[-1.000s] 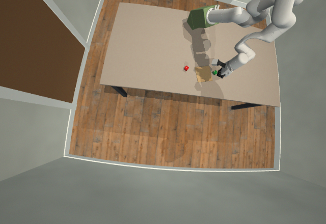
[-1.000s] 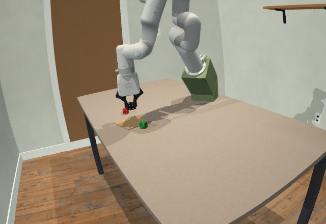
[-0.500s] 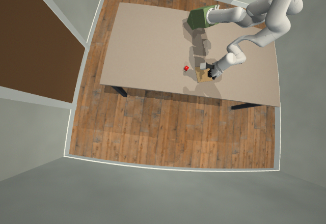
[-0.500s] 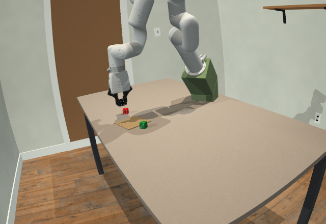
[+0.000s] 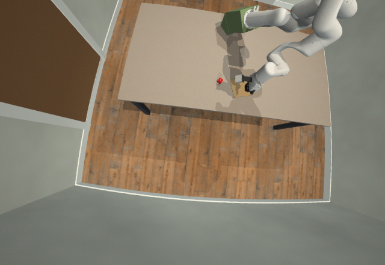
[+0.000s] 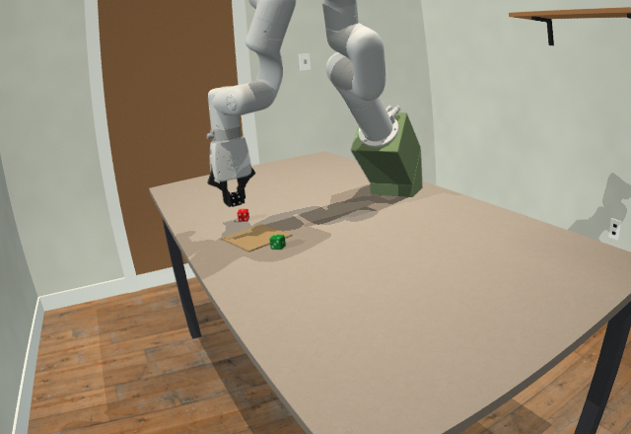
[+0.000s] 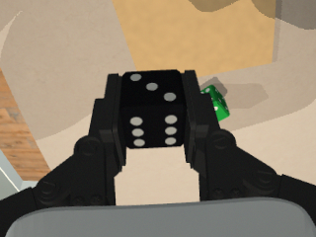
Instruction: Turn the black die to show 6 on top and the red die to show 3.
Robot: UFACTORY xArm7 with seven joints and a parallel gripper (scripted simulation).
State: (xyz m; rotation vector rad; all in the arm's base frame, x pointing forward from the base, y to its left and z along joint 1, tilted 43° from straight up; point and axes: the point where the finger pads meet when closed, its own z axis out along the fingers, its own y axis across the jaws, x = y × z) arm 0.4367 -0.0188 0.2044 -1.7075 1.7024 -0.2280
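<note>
The tan mat lies 4 cm behind my hand, 1 cm to the right of it and 12 cm below it. Round my hand: black die (1 cm below); red die (5 cm behind, 17 cm to the right, 11 cm below); green die (8 cm behind, 9 cm to the left, 11 cm below).
</note>
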